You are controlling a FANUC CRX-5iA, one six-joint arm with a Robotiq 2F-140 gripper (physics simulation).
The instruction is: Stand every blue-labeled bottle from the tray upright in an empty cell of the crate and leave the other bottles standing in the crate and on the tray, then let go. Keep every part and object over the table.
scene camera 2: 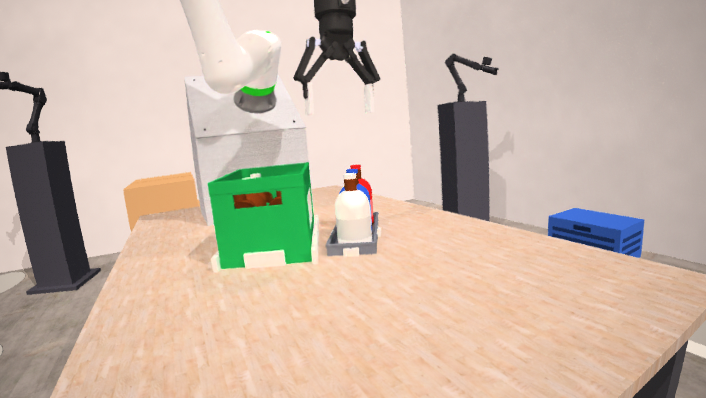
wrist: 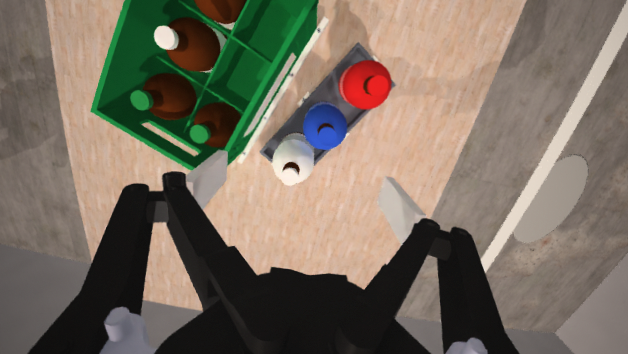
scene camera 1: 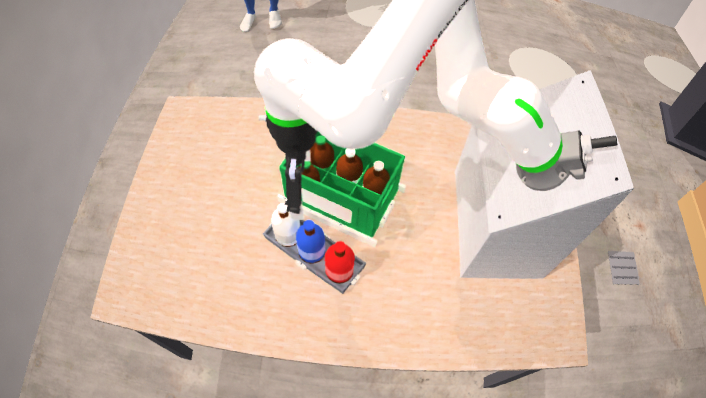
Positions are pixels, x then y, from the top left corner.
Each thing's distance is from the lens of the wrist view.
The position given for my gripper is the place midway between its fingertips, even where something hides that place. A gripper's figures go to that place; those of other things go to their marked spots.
my gripper (wrist: 306, 177): 0.21 m
white bottle (wrist: 293, 161): 0.37 m
